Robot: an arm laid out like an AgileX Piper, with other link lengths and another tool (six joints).
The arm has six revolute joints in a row. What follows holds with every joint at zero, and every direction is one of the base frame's.
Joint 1 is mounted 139 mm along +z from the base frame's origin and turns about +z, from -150 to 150 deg.
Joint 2 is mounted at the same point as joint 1 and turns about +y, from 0 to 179.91 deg.
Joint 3 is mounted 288.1 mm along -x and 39.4 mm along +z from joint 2 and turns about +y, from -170 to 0 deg.
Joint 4 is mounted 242.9 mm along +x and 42.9 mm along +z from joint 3 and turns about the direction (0.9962, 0, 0.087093), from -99.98 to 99.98 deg.
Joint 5 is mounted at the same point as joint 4 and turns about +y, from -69.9 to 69.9 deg.
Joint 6 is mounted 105.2 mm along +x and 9.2 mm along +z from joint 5 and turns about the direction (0.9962, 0, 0.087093), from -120 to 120 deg.
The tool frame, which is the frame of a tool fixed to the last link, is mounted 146.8 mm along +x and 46 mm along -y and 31.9 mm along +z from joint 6; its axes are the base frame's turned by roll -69.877, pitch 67.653 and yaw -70.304 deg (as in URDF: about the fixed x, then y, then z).
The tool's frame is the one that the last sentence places.
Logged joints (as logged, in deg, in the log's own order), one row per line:
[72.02, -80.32, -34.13, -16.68, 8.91, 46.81]
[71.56, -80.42, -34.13, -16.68, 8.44, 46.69]
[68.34, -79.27, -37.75, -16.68, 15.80, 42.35]
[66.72, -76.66, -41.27, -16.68, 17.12, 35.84]
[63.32, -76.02, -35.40, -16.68, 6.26, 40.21]
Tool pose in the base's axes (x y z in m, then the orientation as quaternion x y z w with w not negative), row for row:
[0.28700, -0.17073, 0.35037, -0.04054, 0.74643, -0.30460, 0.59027]
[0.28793, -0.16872, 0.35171, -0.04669, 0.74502, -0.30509, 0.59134]
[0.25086, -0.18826, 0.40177, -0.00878, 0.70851, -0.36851, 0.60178]
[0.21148, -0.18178, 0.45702, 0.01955, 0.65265, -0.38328, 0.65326]
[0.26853, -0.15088, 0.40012, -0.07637, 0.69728, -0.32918, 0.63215]
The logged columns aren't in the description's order. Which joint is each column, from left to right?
Columns, left to right: joint 6, joint 4, joint 3, joint 1, joint 5, joint 2.
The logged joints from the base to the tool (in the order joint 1, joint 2, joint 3, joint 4, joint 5, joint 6), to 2 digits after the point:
[-16.68, 46.81, -34.13, -80.32, 8.91, 72.02]
[-16.68, 46.69, -34.13, -80.42, 8.44, 71.56]
[-16.68, 42.35, -37.75, -79.27, 15.80, 68.34]
[-16.68, 35.84, -41.27, -76.66, 17.12, 66.72]
[-16.68, 40.21, -35.40, -76.02, 6.26, 63.32]

